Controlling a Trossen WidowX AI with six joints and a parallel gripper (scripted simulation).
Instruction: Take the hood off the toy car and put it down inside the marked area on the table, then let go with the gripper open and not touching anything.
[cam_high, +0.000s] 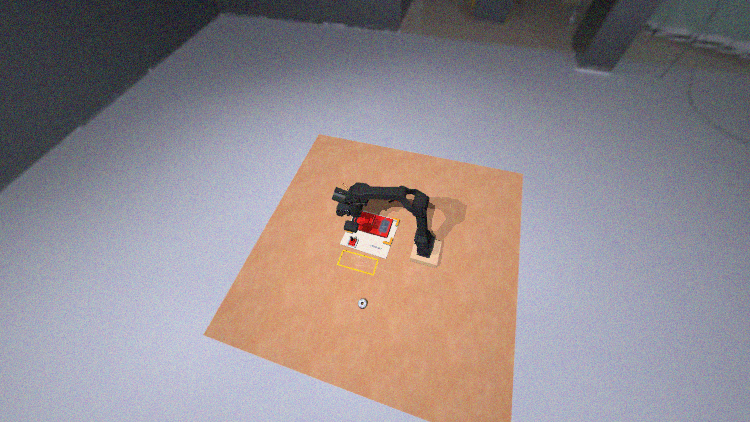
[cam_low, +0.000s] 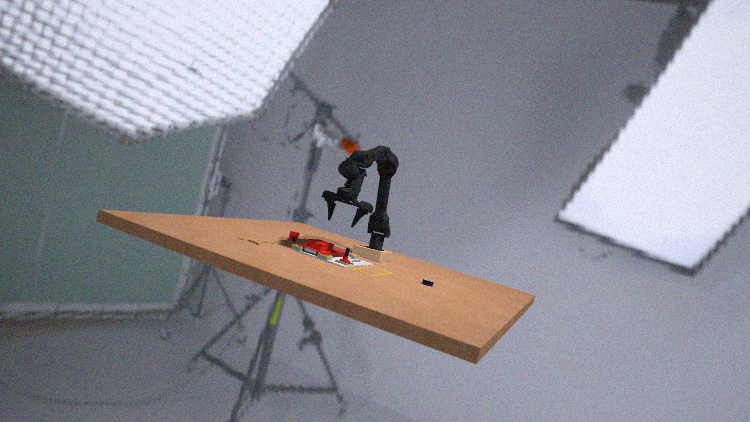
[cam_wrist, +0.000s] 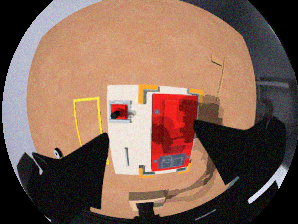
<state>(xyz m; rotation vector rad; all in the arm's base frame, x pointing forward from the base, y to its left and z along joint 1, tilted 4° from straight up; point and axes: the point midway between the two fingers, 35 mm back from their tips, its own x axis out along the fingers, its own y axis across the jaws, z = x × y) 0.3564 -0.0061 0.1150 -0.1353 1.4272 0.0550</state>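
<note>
Right now my gripper tip is 20 mm past the red hood, 70 mm to the left of it and 100 mm above it.
</note>
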